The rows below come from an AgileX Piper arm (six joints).
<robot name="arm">
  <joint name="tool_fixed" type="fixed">
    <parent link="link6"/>
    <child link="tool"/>
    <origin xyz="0 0 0" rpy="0 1.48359 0"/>
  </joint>
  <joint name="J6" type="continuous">
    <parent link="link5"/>
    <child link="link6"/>
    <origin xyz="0.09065 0 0.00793"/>
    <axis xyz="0.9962 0 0.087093"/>
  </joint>
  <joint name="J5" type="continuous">
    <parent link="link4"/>
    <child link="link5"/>
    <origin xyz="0 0 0"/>
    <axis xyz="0 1 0"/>
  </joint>
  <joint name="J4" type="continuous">
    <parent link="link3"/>
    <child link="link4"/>
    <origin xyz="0.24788 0 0.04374"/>
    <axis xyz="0.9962 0 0.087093"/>
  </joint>
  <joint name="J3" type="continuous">
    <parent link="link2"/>
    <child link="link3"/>
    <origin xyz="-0.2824 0 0.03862"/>
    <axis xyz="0 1 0"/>
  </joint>
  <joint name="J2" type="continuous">
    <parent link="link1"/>
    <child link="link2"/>
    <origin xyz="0 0 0"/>
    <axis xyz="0 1 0"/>
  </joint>
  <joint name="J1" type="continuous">
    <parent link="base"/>
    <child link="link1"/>
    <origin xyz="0 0 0.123"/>
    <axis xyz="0 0 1"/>
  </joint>
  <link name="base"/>
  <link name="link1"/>
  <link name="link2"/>
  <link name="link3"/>
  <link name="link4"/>
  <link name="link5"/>
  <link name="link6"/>
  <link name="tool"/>
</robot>
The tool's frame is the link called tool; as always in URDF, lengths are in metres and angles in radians. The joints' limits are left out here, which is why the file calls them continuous.
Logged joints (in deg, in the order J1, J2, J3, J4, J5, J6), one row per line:
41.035, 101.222, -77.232, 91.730, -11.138, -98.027
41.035, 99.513, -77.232, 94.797, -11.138, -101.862
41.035, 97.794, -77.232, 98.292, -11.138, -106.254
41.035, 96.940, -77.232, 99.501, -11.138, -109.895
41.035, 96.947, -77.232, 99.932, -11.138, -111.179
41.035, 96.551, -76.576, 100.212, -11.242, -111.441
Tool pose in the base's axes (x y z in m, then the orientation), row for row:
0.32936, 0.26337, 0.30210, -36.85, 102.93, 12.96
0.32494, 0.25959, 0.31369, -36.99, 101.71, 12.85
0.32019, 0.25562, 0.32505, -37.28, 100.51, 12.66
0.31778, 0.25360, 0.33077, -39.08, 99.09, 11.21
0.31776, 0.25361, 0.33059, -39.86, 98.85, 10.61
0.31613, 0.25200, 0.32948, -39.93, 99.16, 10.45
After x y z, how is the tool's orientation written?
As a rotation vector, in degrees.
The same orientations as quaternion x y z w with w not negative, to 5 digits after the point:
-0.27434, 0.76629, 0.09648, 0.57291
-0.27629, 0.75969, 0.09598, 0.58079
-0.27930, 0.75303, 0.09485, 0.58817
-0.29351, 0.74420, 0.08419, 0.59408
-0.29936, 0.74239, 0.07968, 0.59405
-0.29963, 0.74408, 0.07842, 0.59196

